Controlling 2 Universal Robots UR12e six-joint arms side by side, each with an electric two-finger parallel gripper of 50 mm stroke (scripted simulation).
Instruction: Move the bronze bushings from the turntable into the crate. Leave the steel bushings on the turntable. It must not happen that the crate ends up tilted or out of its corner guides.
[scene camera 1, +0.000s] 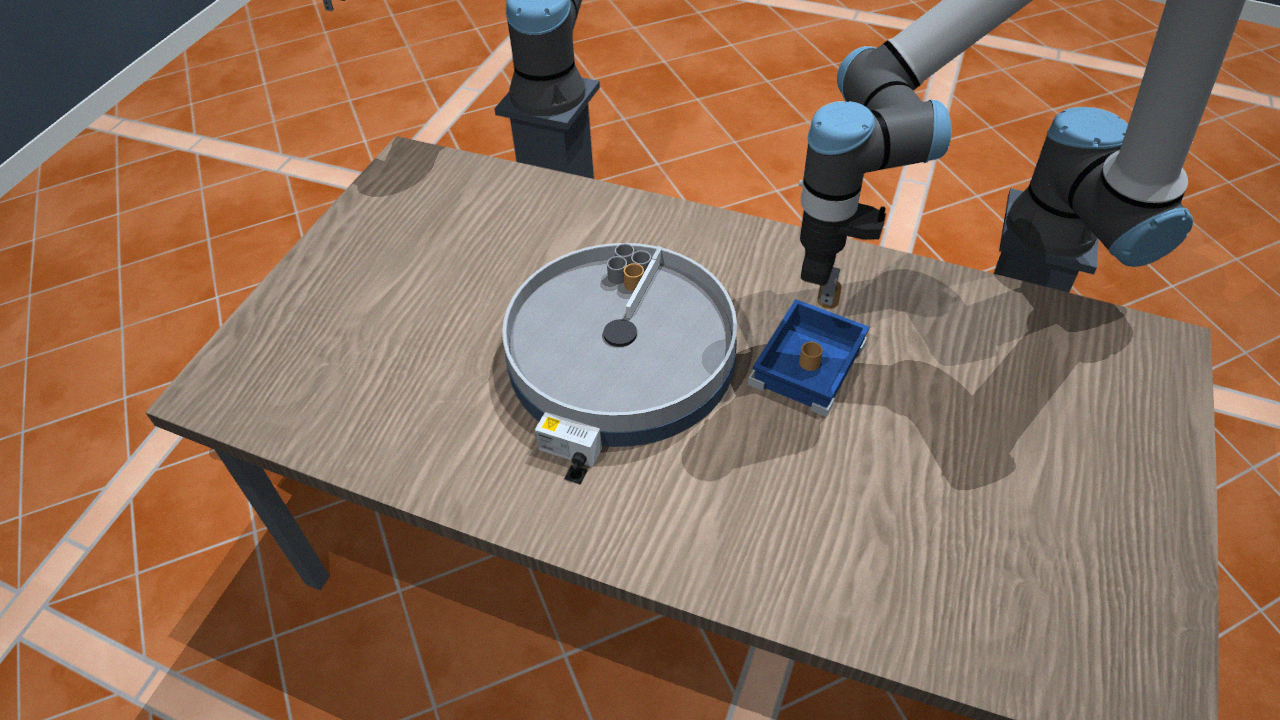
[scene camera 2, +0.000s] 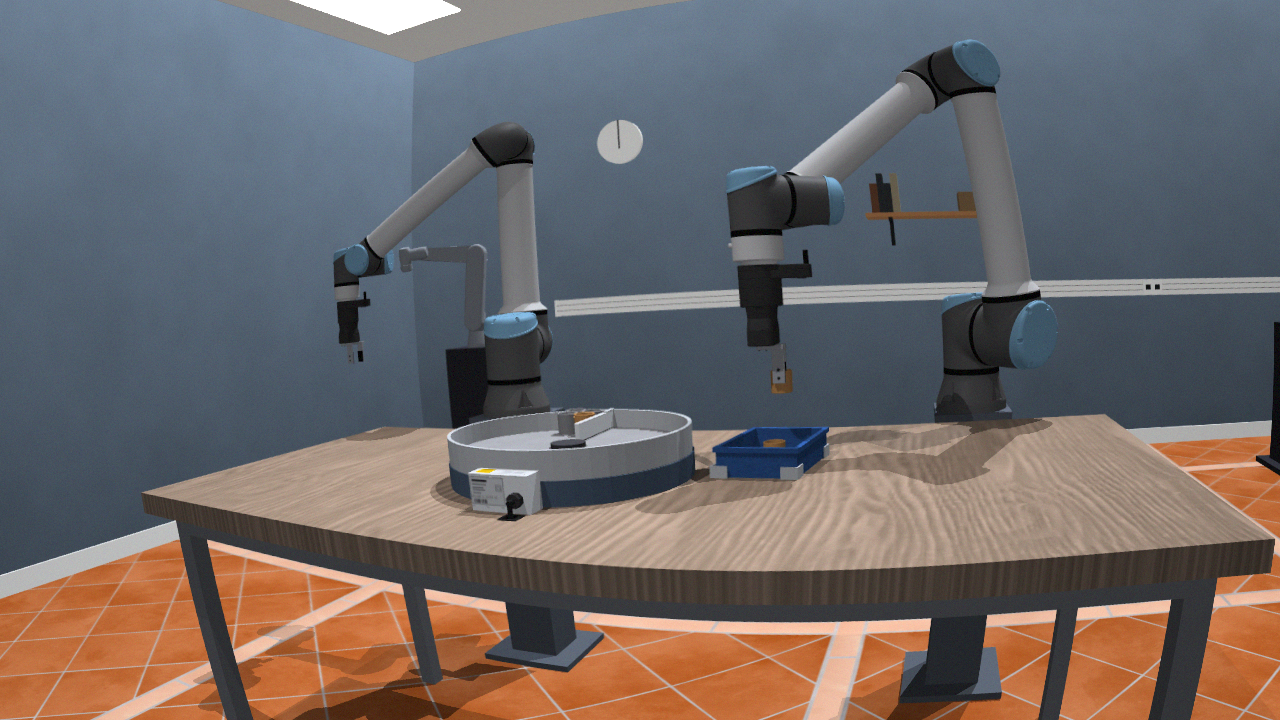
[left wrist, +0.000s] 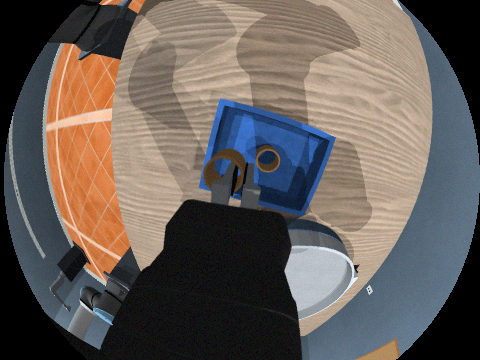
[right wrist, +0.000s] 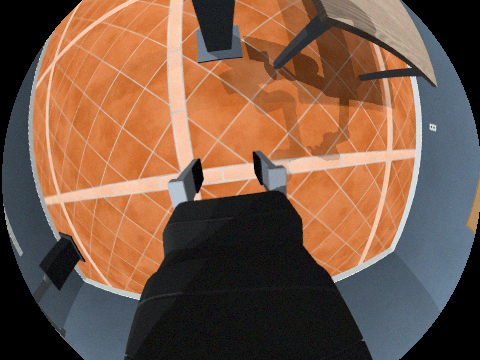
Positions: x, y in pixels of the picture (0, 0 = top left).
Labels:
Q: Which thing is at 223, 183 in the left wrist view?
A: The left gripper.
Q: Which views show the blue crate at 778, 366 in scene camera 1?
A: Scene camera 1, scene camera 2 and the left wrist view only.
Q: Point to the left gripper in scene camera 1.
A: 827, 300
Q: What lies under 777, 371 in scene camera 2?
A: The left gripper.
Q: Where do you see a blue crate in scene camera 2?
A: At 744, 455

